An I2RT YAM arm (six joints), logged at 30 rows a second.
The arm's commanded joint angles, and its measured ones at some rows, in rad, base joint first. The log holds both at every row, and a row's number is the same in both.
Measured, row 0:
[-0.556 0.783 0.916 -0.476 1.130 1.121]
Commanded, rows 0 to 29:
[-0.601 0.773 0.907 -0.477 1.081 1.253]
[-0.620 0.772 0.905 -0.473 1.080 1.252]
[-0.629 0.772 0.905 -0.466 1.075 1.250]
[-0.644 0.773 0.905 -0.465 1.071 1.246]
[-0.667 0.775 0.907 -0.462 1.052 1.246]
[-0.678 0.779 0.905 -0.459 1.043 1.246]
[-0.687 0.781 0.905 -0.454 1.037 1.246]
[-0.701 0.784 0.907 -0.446 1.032 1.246]
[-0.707 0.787 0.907 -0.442 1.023 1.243]
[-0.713 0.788 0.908 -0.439 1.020 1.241]
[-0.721 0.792 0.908 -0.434 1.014 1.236]
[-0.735 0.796 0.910 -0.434 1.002 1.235]
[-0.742 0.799 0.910 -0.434 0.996 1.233]
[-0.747 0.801 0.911 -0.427 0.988 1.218]
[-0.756 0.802 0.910 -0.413 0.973 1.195]
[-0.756 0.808 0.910 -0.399 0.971 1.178]
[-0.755 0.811 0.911 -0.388 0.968 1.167]
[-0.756 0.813 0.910 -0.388 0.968 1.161]
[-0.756 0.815 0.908 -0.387 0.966 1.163]
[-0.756 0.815 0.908 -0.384 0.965 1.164]
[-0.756 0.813 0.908 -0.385 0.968 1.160]
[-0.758 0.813 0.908 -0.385 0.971 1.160]
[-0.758 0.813 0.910 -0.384 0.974 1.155]
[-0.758 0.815 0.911 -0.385 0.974 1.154]
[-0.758 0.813 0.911 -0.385 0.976 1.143]
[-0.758 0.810 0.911 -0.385 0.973 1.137]
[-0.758 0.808 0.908 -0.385 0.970 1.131]
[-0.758 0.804 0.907 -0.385 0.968 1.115]
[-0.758 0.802 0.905 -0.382 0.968 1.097]
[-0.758 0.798 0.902 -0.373 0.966 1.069]
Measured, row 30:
[-0.753 0.814 0.905 -0.429 0.965 1.137]
